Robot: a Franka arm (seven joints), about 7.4 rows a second.
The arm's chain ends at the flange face. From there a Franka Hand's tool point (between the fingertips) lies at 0.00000 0.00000 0.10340 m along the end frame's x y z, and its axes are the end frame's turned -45 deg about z.
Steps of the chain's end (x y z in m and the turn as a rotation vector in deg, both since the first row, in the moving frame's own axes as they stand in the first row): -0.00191, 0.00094, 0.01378, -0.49, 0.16, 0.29; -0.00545, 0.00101, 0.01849, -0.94, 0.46, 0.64; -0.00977, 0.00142, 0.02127, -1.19, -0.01, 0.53; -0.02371, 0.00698, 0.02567, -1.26, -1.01, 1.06; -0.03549, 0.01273, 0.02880, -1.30, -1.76, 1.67
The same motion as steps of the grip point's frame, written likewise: -0.00244, 0.00014, 0.01378, -0.46, -0.23, 0.29; -0.00519, -0.00136, 0.01847, -0.99, -0.34, 0.64; -0.00945, -0.00441, 0.02125, -0.83, -0.85, 0.53; -0.02460, -0.01154, 0.02563, -0.18, -1.61, 1.06; -0.03799, -0.01674, 0.02872, 0.33, -2.16, 1.67
